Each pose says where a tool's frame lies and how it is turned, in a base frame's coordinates. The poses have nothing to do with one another.
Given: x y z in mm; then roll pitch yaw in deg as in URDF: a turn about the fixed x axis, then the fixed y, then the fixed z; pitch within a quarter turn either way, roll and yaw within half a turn.
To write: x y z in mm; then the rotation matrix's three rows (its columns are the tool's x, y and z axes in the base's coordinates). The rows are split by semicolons. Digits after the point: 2 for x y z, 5 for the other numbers.
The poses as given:
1: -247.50 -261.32 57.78 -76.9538 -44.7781 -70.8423
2: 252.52 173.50 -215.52 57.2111 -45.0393 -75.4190
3: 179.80 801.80 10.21 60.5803 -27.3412 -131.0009
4: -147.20 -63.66 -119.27 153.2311 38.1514 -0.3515
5: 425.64 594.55 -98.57 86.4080 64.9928 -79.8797
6: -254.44 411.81 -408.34 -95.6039 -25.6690 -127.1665
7: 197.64 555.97 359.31 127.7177 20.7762 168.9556
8: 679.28 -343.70 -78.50 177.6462 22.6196 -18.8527
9: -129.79 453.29 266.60 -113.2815 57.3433 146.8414
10: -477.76 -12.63 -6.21 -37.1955 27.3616 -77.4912
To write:
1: -247.50 -261.32 57.78; 0.23295 0.43842 0.86806; -0.67053 -0.57410 0.46989; 0.70436 -0.69152 0.16024
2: 252.52 173.50 -215.52; 0.17789 0.37435 -0.91006; -0.68386 0.71203 0.15921; 0.70759 0.59404 0.38267
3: 179.80 801.80 10.21; -0.58278 0.63318 -0.50936; -0.67039 -0.02034 0.74173; 0.45929 0.77374 0.43633
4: -147.20 -63.66 -119.27; 0.78637 0.27274 -0.55429; -0.00482 -0.89452 -0.44700; -0.61774 0.35418 -0.70211
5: 425.64 594.55 -98.57; 0.07428 0.22061 -0.97253; -0.41615 -0.87939 -0.23126; -0.90625 0.42190 0.02648
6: -254.44 411.81 -408.34; -0.54451 -0.33826 0.76752; -0.71824 -0.28454 -0.63495; 0.43317 -0.89700 -0.08801
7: 197.64 555.97 359.31; -0.91766 -0.15820 0.36453; 0.17911 0.65419 0.73481; -0.35472 0.73960 -0.57199
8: 679.28 -343.70 -78.50; 0.87356 -0.30792 -0.37694; -0.29828 -0.95066 0.08531; -0.38461 0.03791 -0.92230
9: -129.79 453.29 266.60; -0.45173 0.86361 -0.22384; 0.29514 -0.09211 -0.95100; -0.84192 -0.49567 -0.21328
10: -477.76 -12.63 -6.21; 0.19236 0.71749 0.66948; -0.86704 0.44378 -0.22648; -0.45960 -0.53690 0.70746
